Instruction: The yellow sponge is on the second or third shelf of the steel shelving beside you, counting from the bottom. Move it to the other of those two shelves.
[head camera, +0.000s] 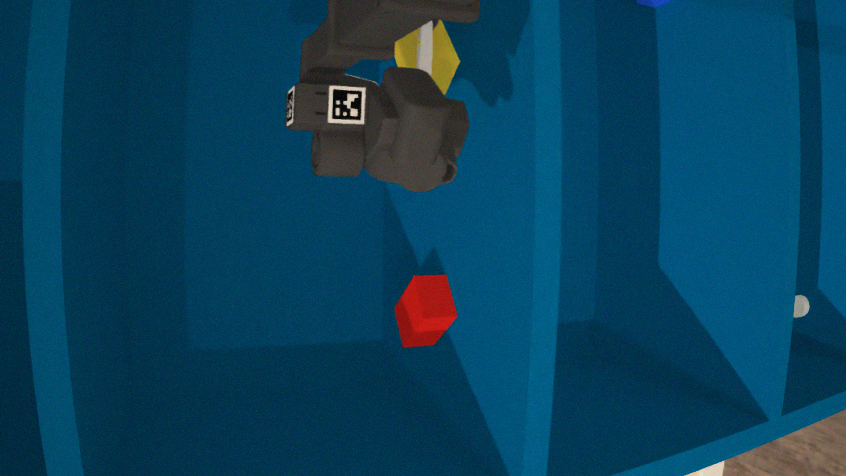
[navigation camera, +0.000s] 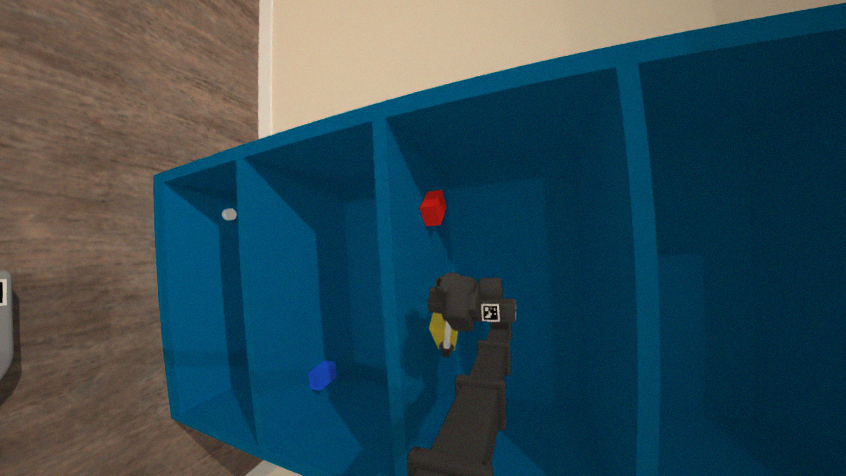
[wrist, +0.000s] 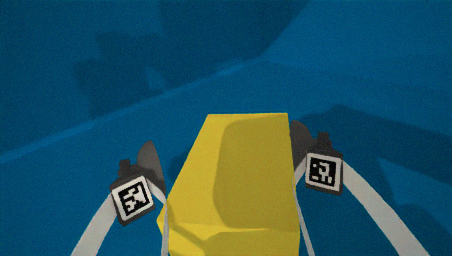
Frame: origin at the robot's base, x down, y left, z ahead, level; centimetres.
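Seen in the pictures: gripper, between the fingertips: (wrist: 224, 149).
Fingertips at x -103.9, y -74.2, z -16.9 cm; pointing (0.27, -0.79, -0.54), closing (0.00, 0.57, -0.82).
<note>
A point is followed by its place in that frame.
The yellow sponge (head camera: 447, 60) @[x -103.1, y -65.2, z -13.7 cm] (navigation camera: 437, 333) @[x -103.3, y -66.4, z -15.2 cm] (wrist: 255, 172) @[x -106.1, y -68.8, z -15.0 cm] is between the two fingers of my gripper (head camera: 427, 50) @[x -103.9, y -74.2, z -16.9 cm] (navigation camera: 446, 338) @[x -103.9, y -74.2, z -16.9 cm] (wrist: 224, 149) @[x -103.9, y -74.2, z -16.9 cm]. The gripper is shut on it, and in the wrist view the sponge sits slightly turned, its right side against the right finger. It is held a little above the third shelf from the bottom of the blue-looking shelving (head camera: 545, 207) @[x -97.8, y -52.8, z 2.4 cm] (navigation camera: 383, 236) @[x -97.2, y -52.6, z 8.8 cm], inside that compartment. Shadows of gripper and sponge fall on the shelf board. The wrist hides part of the sponge in the head view.
A red block (head camera: 427, 310) @[x -102.9, y -69.6, z 15.9 cm] (navigation camera: 433, 208) @[x -102.9, y -69.3, z 16.3 cm] stands on the same third shelf. A blue block (head camera: 653, 2) @[x -55.4, y -80.1, z -34.1 cm] (navigation camera: 322, 375) @[x -57.8, y -75.3, z -36.1 cm] is on the second shelf. A white round object (head camera: 801, 306) @[x -10.0, y -73.9, z 24.1 cm] (navigation camera: 228, 214) @[x -10.0, y -74.4, z 24.2 cm] is on the lowest shelf. The fourth shelf's edge (head camera: 42, 207) @[x -143.1, y -52.8, z 2.4 cm] (navigation camera: 644, 236) @[x -143.2, y -52.6, z 5.9 cm] lies above the arm.
</note>
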